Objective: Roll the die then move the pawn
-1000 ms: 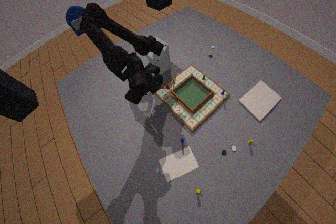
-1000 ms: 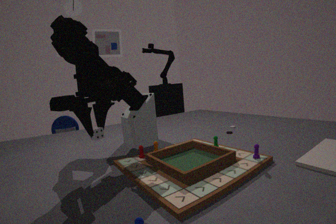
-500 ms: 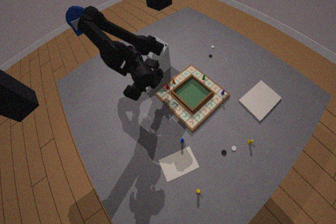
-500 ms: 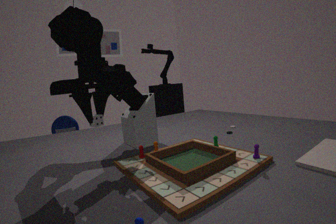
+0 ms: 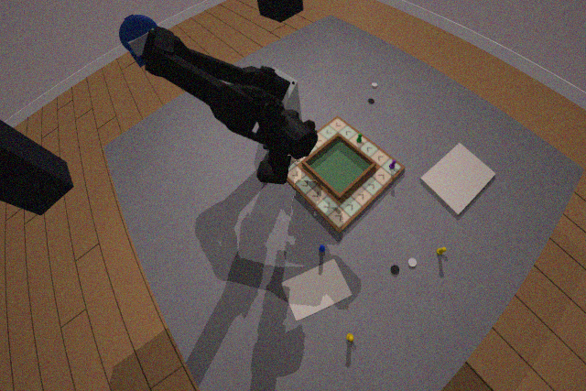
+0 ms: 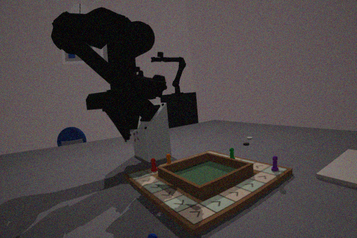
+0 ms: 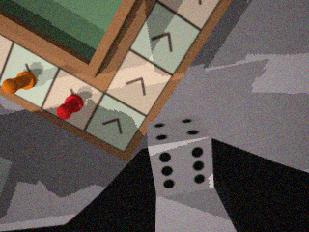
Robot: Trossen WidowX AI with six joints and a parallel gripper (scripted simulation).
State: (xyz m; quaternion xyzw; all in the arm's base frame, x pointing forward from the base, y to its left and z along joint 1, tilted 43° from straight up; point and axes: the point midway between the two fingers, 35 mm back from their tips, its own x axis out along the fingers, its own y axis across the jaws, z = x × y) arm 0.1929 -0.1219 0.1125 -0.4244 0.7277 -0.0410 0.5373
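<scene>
Now: the red pawn 4 cm behind my gripper tip, 7 cm to the left of it and 9 cm below it. Also, from my gripper tip: orange pawn 4 cm behind, 12 cm to the left, 9 cm below; then green felt tray 8 cm ahead, 13 cm to the left, 11 cm below; then white die right at my gripper tip.
</scene>
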